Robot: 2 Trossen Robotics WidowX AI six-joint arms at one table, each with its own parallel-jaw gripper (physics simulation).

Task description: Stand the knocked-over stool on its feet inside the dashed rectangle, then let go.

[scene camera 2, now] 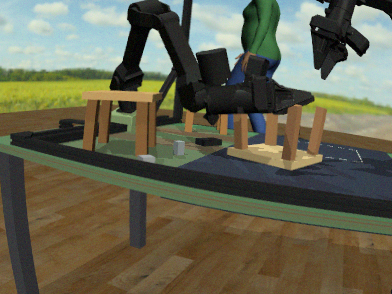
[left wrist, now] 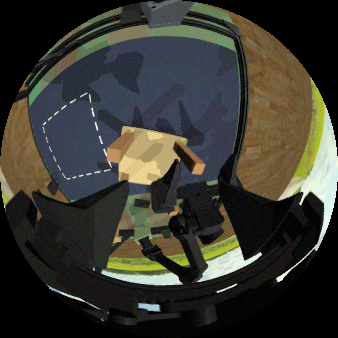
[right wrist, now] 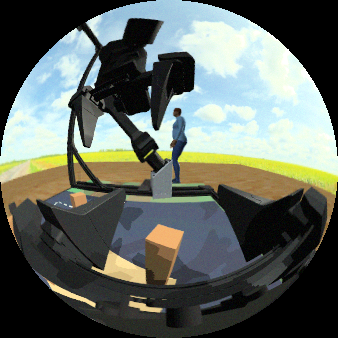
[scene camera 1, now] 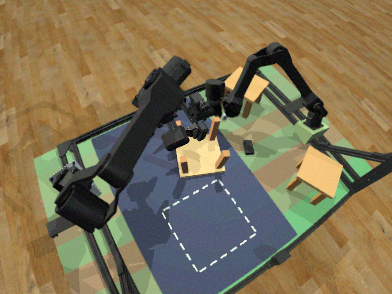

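Observation:
The knocked-over stool (scene camera 1: 201,156) (scene camera 2: 272,154) (left wrist: 145,155) lies upside down, its pale seat flat on the blue mat and its legs pointing up. In the right wrist view one of its legs (right wrist: 164,250) stands between the fingers, untouched. The dashed rectangle (scene camera 1: 255,232) (left wrist: 67,178) is on the mat, apart from the stool, below it in scene camera 1. My right gripper (scene camera 1: 197,131) (scene camera 2: 306,97) is open, just above the leg tops. My left gripper (scene camera 2: 321,70) (right wrist: 113,137) is open and empty, high above the stool.
One upright stool (scene camera 1: 318,171) stands right in scene camera 1; another (scene camera 1: 255,86) (scene camera 2: 122,96) stands at the back there. A black block (scene camera 1: 248,147) (scene camera 2: 208,142) and small grey blocks (scene camera 2: 179,147) (scene camera 2: 146,158) lie beside the mat. The two grippers are close together.

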